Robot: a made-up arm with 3 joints. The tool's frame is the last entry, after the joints. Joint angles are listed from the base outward. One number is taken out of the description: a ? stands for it. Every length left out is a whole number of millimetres.
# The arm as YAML. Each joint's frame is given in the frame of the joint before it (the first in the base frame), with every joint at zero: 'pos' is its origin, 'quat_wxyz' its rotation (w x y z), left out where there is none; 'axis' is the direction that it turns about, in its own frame. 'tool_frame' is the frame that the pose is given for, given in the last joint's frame.
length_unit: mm
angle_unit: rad
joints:
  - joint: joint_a
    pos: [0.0, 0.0, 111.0]
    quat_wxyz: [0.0, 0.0, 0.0, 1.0]
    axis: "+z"
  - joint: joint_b
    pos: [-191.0, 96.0, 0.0]
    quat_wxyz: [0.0, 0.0, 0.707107, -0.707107]
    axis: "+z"
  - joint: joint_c
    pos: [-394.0, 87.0, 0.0]
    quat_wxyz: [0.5, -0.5, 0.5, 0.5]
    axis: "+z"
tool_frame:
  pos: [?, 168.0, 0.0]
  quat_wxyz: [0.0, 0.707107, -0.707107, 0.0]
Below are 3 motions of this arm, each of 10 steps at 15 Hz.
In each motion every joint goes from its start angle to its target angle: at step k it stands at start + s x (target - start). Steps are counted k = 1, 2, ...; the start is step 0. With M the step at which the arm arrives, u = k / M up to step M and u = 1 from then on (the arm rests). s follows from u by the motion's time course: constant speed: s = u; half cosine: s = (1 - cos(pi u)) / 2; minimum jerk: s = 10 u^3 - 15 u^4 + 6 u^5.
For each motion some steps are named. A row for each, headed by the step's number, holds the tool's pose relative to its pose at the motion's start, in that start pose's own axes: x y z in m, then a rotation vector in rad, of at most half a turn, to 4 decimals.
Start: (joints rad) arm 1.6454 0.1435 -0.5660
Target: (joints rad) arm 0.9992 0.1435 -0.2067
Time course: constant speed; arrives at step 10
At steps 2, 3, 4, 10:
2: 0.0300 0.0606 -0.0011 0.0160 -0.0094 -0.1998
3: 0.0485 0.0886 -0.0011 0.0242 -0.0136 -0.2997
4: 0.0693 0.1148 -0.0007 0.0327 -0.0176 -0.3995
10: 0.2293 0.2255 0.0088 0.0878 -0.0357 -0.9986

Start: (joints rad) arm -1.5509 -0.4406 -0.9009
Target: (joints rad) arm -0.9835 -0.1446 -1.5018
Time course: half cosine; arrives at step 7
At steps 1, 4, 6, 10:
1: -0.0075 -0.0127 0.0064 0.0188 -0.0004 0.0553
4: -0.0488 -0.1866 0.0584 0.2174 -0.0220 0.6921
6: -0.0278 -0.3005 0.0722 0.3268 -0.0471 1.0830
10: -0.0217 -0.3165 0.0733 0.3422 -0.0513 1.1403

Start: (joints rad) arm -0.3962 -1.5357 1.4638
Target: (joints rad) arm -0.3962 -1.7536 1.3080
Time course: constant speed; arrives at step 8
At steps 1, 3, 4, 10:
1: -0.0017 -0.0008 -0.0085 0.0271 -0.0032 0.0195
3: -0.0049 -0.0019 -0.0258 0.0810 -0.0111 0.0584
4: -0.0063 -0.0021 -0.0347 0.1078 -0.0158 0.0778
10: -0.0111 -0.0007 -0.0711 0.2144 -0.0401 0.1552

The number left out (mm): -103.0
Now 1 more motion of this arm.
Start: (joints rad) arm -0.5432 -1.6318 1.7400
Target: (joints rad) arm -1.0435 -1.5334 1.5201
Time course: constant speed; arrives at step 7
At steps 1, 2, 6, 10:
1: 0.0177 -0.0032 0.0005 -0.0030 -0.0727 0.0353
2: 0.0352 -0.0064 0.0021 -0.0082 -0.1453 0.0694
6: 0.1025 -0.0198 0.0189 -0.0508 -0.4346 0.1936
10: 0.1182 -0.0232 0.0256 -0.0667 -0.5063 0.2210

